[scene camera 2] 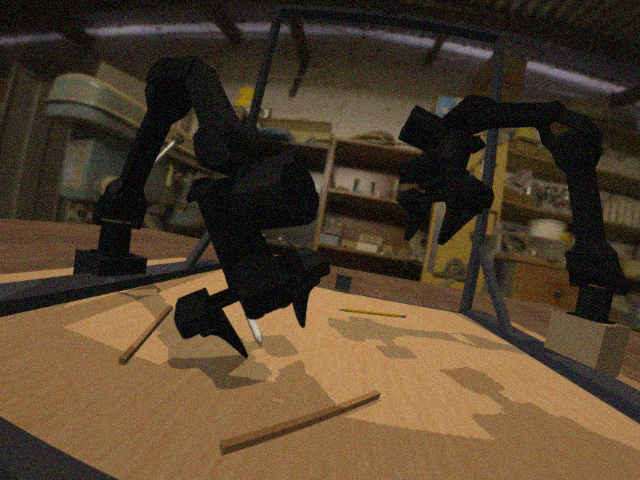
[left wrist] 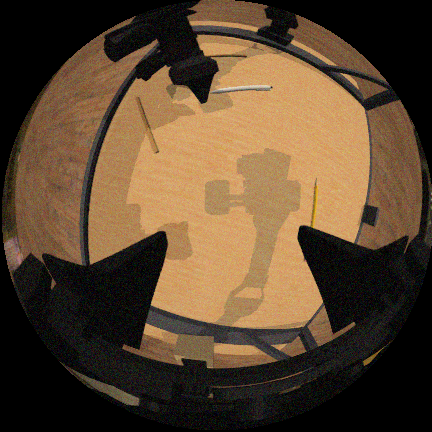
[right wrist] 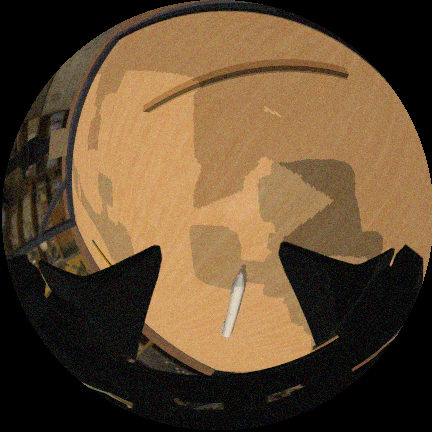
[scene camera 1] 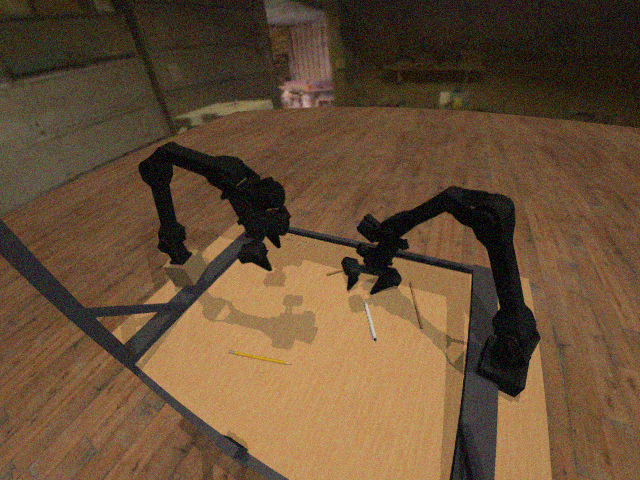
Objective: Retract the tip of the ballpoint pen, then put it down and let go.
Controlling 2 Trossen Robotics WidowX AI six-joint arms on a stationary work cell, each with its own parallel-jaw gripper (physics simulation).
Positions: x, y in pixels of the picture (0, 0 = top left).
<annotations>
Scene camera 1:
my left gripper: 275, 258
my right gripper: 359, 291
tan block: 188, 274
</annotations>
